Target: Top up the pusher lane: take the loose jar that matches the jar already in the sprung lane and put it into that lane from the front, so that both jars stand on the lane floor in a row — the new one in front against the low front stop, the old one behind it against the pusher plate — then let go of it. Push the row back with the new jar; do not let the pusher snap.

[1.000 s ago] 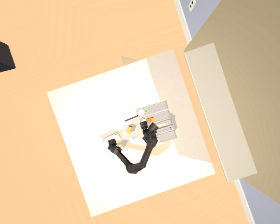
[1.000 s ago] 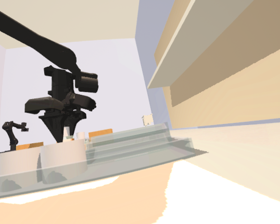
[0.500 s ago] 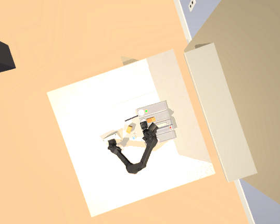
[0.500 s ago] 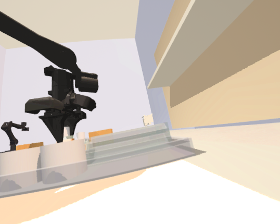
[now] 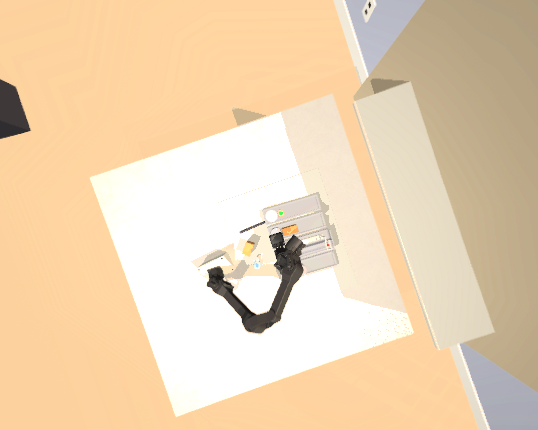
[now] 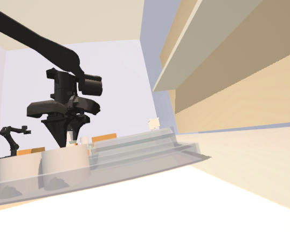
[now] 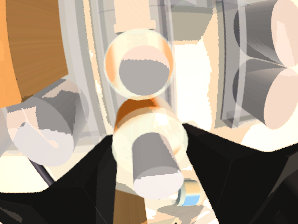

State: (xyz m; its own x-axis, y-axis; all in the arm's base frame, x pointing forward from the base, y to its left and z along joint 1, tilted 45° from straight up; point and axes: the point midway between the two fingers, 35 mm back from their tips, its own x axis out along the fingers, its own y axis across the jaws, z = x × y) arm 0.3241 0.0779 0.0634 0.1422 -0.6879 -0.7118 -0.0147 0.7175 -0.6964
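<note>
My gripper tip is 150 mm past the orange box, 50 mm to the right of it and 20 mm above it. The rest, counted from my gripper tip: thin black rod (140 mm to the left, 100 mm behind, 50 mm below).
</note>
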